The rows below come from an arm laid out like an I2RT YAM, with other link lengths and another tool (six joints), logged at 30 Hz.
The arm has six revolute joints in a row. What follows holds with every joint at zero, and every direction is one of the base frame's.
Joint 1 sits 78.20 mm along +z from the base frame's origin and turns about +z.
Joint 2 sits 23.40 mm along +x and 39.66 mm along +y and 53.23 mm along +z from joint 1 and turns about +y.
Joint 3 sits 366.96 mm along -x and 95.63 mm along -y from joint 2 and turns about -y.
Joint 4 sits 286.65 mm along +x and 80.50 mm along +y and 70.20 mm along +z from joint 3 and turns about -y.
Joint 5 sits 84.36 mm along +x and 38.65 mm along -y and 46.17 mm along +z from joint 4 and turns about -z.
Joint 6 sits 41.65 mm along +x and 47.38 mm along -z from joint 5 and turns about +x.
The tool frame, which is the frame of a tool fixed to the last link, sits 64.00 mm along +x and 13.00 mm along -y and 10.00 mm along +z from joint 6; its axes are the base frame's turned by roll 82.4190, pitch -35.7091 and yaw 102.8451 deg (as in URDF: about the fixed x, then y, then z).
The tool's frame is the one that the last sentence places.
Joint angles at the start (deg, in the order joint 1, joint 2, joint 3, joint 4, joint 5, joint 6): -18.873 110.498 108.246 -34.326 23.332 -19.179
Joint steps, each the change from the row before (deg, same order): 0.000 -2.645 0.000 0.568 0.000 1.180; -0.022 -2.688 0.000 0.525 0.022 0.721; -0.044 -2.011 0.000 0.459 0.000 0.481; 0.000 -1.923 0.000 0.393 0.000 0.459
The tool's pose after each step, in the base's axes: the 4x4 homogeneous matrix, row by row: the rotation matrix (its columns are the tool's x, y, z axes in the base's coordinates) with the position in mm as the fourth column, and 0 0 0 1 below. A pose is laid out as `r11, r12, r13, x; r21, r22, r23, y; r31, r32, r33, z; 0, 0, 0, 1`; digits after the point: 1 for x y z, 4 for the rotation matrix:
0.6230, 0.3012, 0.7219, 525.4; 0.7682, -0.4093, -0.4922, -247.7; 0.1472, 0.8612, -0.4864, 465.4; 0, 0, 0, 1
0.6184, 0.2454, 0.7466, 510.4; 0.7657, -0.4019, -0.5021, -243.0; 0.1768, 0.8822, -0.4364, 492.5; 0, 0, 0, 1
0.6132, 0.2026, 0.7635, 498.3; 0.7646, -0.3952, -0.5092, -239.5; 0.1986, 0.8960, -0.3972, 512.4; 0, 0, 0, 1
0.6066, 0.1622, 0.7783, 486.3; 0.7643, -0.3886, -0.5147, -235.4; 0.2190, 0.9070, -0.3597, 530.9; 0, 0, 0, 1

